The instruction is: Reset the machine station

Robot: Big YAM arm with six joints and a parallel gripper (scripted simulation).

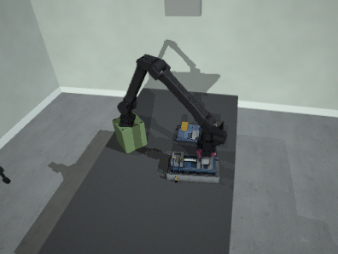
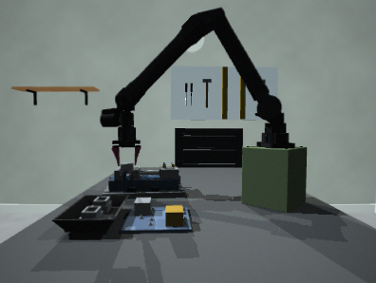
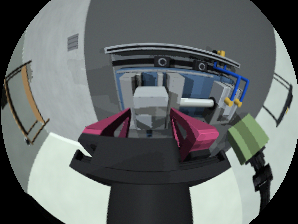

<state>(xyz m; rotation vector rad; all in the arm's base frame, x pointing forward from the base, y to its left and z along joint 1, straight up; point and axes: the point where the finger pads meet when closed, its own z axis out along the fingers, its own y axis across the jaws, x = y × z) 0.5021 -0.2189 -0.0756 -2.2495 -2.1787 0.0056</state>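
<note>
Right now my hand is 2 cm above the gray aluminum blank. Also, from my hand: vise 7 cm behind, 7 cm below; then yellow brass blank 14 cm behind, 39 cm to the left, 9 cm below.
</note>
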